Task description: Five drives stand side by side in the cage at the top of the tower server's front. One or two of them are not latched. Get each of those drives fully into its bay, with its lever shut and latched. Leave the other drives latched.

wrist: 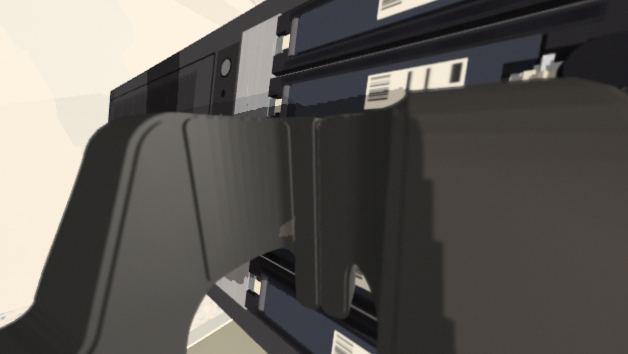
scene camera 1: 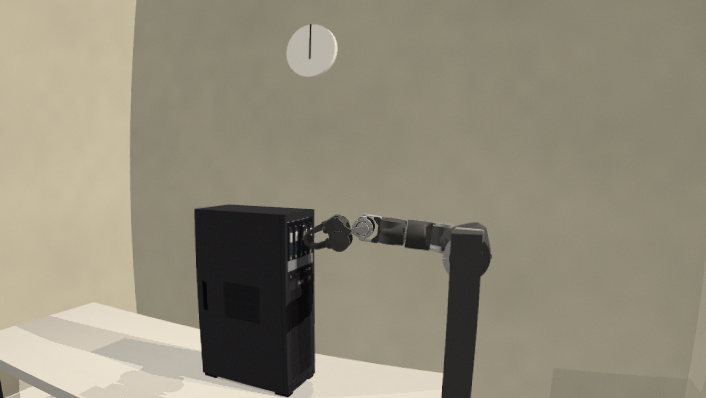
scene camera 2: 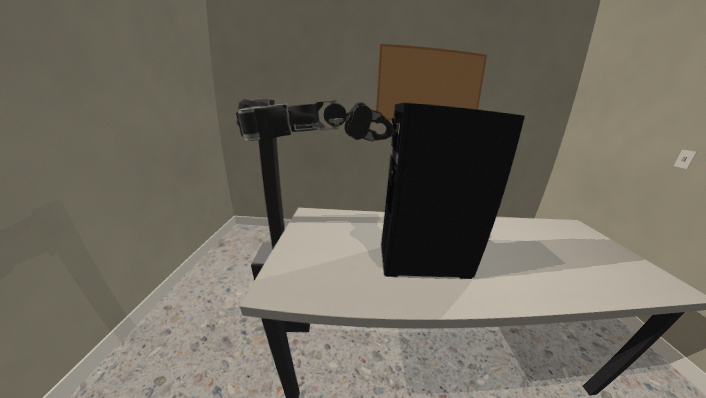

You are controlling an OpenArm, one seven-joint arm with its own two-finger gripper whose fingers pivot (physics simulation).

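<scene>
The black tower server (scene camera 1: 240, 270) (scene camera 2: 450, 190) stands upright on the table. Dark blue drives with white labels stand side by side in its top cage. In the wrist view an upper drive (wrist: 345, 27) and the drive below it (wrist: 325, 95) have faces that look flat in the cage; another drive (wrist: 295, 312) shows partly at the bottom. My gripper (scene camera 1: 306, 241) (scene camera 2: 391, 131) (wrist: 332, 210) is shut, with no thing seen between its fingers. Its fingertips are at the cage front, touching or very close. The gripper hides the middle drives and their levers, so their latching cannot be told.
A silver strip (scene camera 1: 300, 263) (wrist: 256, 65) runs below the cage, with further front panels under it. The white table (scene camera 1: 150, 357) (scene camera 2: 340, 295) carries the tower. The arm's dark post (scene camera 1: 462, 310) (scene camera 2: 270, 190) stands in front of the tower.
</scene>
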